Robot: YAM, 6 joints.
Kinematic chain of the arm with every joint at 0, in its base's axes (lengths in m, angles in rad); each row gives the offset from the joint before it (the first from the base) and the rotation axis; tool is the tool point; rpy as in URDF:
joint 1: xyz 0 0 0.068 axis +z
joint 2: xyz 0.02 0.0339 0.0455 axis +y
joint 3: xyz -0.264 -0.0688 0 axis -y
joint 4: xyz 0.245 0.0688 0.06 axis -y
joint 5: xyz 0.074 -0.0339 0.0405 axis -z
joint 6: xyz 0.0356 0 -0.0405 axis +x
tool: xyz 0 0 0 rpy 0 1.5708 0
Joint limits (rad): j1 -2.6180..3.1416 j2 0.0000..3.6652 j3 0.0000..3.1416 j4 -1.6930..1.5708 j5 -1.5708..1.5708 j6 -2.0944..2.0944
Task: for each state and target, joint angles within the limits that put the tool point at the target. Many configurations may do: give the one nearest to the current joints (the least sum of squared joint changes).
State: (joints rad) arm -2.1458 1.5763 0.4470 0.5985 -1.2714 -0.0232
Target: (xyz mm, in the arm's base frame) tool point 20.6 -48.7 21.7
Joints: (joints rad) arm -1.8577 2.1306 0.0000 0.0750 -1.2288 -0.0232
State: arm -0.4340 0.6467 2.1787 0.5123 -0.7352 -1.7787
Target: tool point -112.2 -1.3 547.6
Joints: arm 0.2074 0.3841 1.3689 0.2961 -0.6603 -1.7787
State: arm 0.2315 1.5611 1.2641 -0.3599 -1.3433 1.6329
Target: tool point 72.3 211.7 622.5
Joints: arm 1.0919 1.4667 2.1197 -0.0372 -1.2153 1.6329
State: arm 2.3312 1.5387 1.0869 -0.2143 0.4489 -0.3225
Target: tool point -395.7 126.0 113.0
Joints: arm 2.8650 2.0716 1.2219 -0.1094 0.3779 -0.3225
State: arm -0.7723 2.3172 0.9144 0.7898 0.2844 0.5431
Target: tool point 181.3 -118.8 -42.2
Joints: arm -0.5377 2.3007 0.4142 0.6892 0.2608 0.5431
